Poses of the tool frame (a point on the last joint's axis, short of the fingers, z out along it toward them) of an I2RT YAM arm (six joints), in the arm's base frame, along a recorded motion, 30 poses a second.
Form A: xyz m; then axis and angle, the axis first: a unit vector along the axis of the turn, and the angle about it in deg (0 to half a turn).
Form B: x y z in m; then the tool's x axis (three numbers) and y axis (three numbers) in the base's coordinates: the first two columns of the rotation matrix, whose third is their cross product. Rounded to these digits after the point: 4 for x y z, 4 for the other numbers.
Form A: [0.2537, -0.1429, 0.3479, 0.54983, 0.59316, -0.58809, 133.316]
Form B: [0.2537, -0.1429, 0.3479, -0.1763, 0.1220, -0.9767, 0.9778, -0.0928, -0.1881]
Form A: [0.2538, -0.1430, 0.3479, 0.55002, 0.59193, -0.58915, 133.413]
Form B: [0.2538, -0.1430, 0.3479, -0.1768, 0.1214, -0.9767, 0.9773, -0.0961, -0.1889]
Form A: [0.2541, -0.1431, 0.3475, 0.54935, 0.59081, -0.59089, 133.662]
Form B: [0.2541, -0.1431, 0.3475, -0.1803, 0.1212, -0.9761, 0.9761, -0.1004, -0.1927]
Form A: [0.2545, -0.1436, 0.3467, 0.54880, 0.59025, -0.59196, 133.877]
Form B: [0.2545, -0.1436, 0.3467, -0.1832, 0.1217, -0.9755, 0.9752, -0.1032, -0.1960]
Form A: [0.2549, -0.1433, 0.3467, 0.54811, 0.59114, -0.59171, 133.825]
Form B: [0.2549, -0.1433, 0.3467, -0.1840, 0.1215, -0.9754, 0.9753, -0.1010, -0.1966]
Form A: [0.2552, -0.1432, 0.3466, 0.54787, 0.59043, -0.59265, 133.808]
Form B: [0.2552, -0.1432, 0.3466, -0.1843, 0.1197, -0.9756, 0.9751, -0.1023, -0.1968]
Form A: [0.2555, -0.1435, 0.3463, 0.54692, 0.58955, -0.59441, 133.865]
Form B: [0.2555, -0.1435, 0.3463, -0.1866, 0.1173, -0.9754, 0.9744, -0.1045, -0.1990]
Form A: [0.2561, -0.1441, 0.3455, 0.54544, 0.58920, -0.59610, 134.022]
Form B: [0.2561, -0.1441, 0.3455, -0.1907, 0.1161, -0.9748, 0.9733, -0.1065, -0.2031]
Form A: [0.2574, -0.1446, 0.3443, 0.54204, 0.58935, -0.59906, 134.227]
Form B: [0.2574, -0.1446, 0.3443, -0.1988, 0.1130, -0.9735, 0.9715, -0.1079, -0.2109]
